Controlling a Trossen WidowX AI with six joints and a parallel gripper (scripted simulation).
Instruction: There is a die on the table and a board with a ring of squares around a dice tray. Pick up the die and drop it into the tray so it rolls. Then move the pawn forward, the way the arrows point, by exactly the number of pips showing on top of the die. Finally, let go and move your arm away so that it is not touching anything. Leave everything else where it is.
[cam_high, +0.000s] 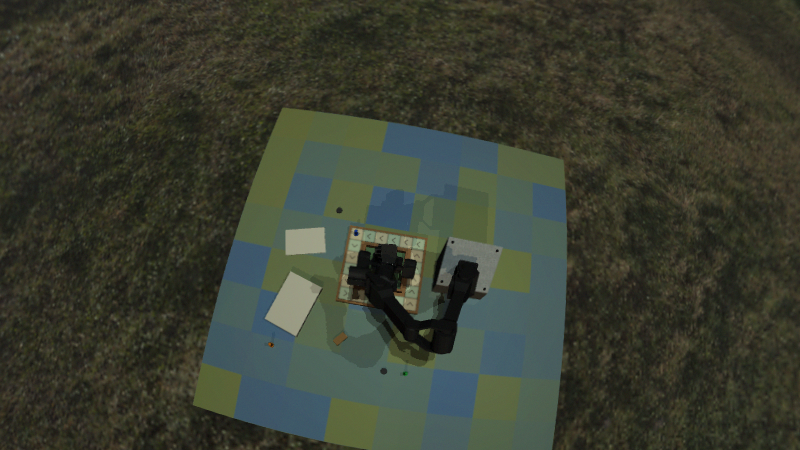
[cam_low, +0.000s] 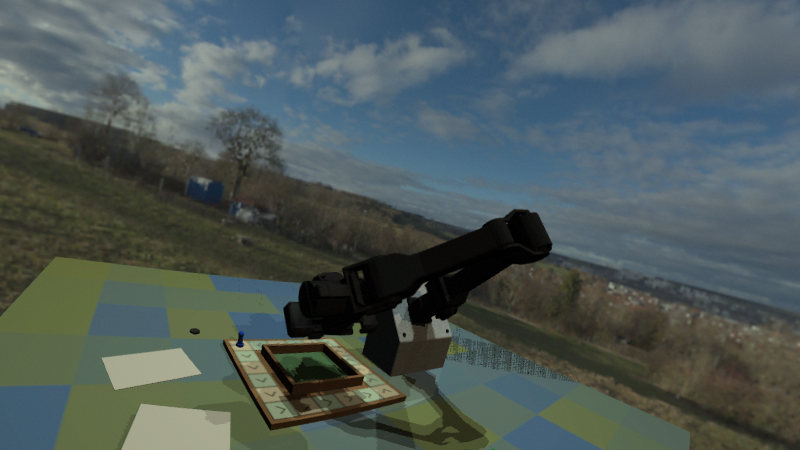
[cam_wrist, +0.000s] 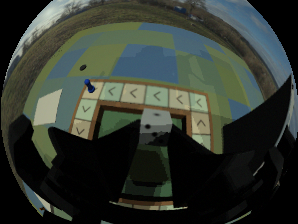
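My gripper tip is 13 cm short of the blue pawn, 7 cm to the left of it and 5 cm above it. Also, from my gripper tip: white die: right at my gripper tip; green pawn: 39 cm to the left, 14 cm behind, 7 cm below; tan block: 31 cm to the left, 10 cm ahead, 8 cm below.
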